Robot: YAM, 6 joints.
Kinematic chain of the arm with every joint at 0, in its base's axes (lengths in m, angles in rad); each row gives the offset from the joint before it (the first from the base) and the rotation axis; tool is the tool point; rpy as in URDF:
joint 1: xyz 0 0 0.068 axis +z
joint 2: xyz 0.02 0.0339 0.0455 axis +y
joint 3: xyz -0.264 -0.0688 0 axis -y
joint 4: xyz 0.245 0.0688 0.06 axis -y
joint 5: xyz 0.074 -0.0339 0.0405 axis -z
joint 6: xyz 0.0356 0 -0.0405 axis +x
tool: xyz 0 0 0 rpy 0 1.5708 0
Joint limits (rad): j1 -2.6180..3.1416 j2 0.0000..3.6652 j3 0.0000..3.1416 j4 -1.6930..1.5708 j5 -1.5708..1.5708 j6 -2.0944..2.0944
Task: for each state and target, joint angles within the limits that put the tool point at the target. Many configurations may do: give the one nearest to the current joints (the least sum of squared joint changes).
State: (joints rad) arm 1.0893 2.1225 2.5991 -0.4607 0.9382 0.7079
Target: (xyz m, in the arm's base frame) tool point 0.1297 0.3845 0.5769
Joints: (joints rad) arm 1.3089 2.1259 2.7890 -0.2351 0.8078 0.7079
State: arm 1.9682 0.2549 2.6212 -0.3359 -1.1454 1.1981
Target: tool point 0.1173 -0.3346 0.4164
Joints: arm 2.0018 0.0494 1.9738 -0.7286 -1.2025 1.1981
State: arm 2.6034 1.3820 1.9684 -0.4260 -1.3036 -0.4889
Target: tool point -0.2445 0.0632 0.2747
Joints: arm 2.7527 1.3411 1.0147 -0.7600 -1.2926 -0.4889
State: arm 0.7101 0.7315 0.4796 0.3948 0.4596 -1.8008
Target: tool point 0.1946 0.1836 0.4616
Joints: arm 0.8071 1.2051 1.1733 0.5120 0.3914 -1.8008
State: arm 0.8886 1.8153 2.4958 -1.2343 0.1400 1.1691
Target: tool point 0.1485 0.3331 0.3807
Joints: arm 1.1621 1.8906 2.1405 -1.4549 0.1098 1.1691
